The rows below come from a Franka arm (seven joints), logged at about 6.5 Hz.
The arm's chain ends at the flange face. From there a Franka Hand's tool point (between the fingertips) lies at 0.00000 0.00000 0.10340 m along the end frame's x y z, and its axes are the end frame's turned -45 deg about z.
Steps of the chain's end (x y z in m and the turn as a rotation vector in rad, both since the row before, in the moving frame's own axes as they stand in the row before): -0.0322 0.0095 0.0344 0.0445 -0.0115 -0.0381; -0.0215 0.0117 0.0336 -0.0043 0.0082 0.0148; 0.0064 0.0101 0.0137 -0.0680 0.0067 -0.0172; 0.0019 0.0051 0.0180 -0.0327 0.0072 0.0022
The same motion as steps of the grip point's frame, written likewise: -0.0272 -0.0202 0.0343 0.0396 0.0233 -0.0381; -0.0232 -0.0060 0.0336 -0.0088 0.0028 0.0148; -0.0070 0.0172 0.0135 -0.0528 -0.0433 -0.0172; -0.0041 0.0079 0.0179 -0.0282 -0.0180 0.0022
